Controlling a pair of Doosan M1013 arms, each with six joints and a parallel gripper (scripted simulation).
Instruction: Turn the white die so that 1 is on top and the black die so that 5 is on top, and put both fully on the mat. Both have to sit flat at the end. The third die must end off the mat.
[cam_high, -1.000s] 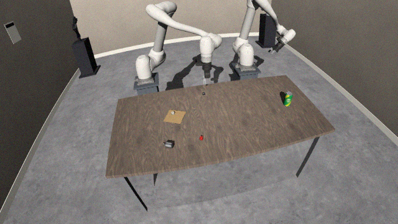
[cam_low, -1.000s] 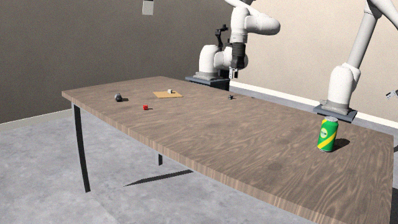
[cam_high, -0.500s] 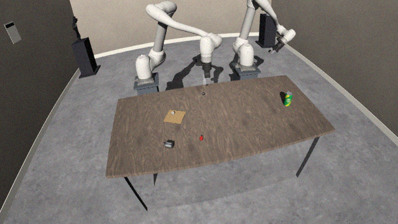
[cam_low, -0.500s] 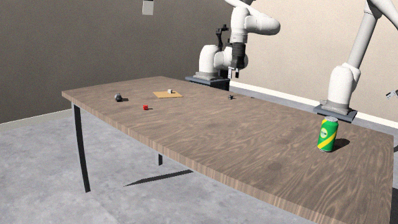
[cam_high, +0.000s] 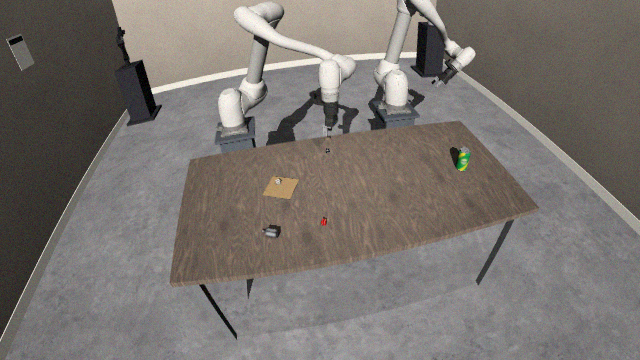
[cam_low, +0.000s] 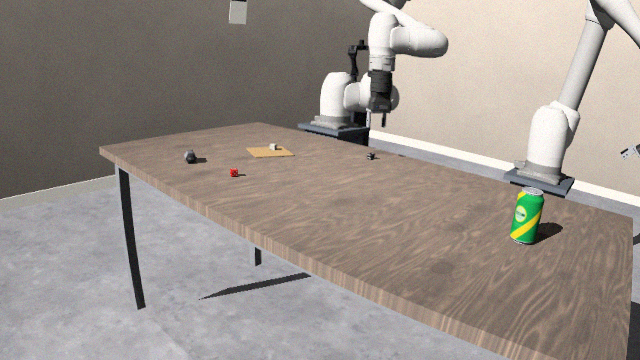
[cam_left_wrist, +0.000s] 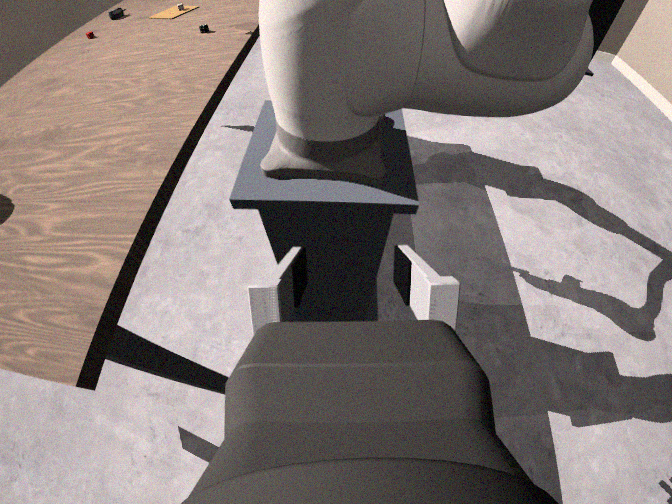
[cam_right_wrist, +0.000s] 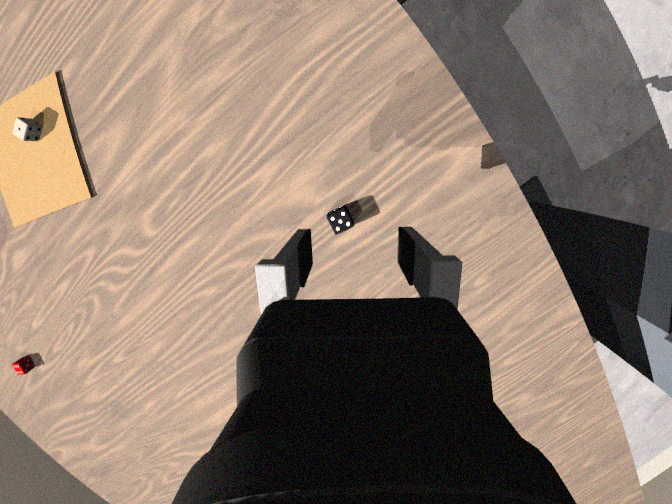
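Observation:
My right hand is 1 cm short of the black die and 12 cm above it. Round my right hand: tan mat (25 cm ahead, 28 cm to the right, 13 cm below); then white die (22 cm ahead, 29 cm to the right, 12 cm below); then red die (52 cm ahead, 12 cm to the right, 12 cm below).

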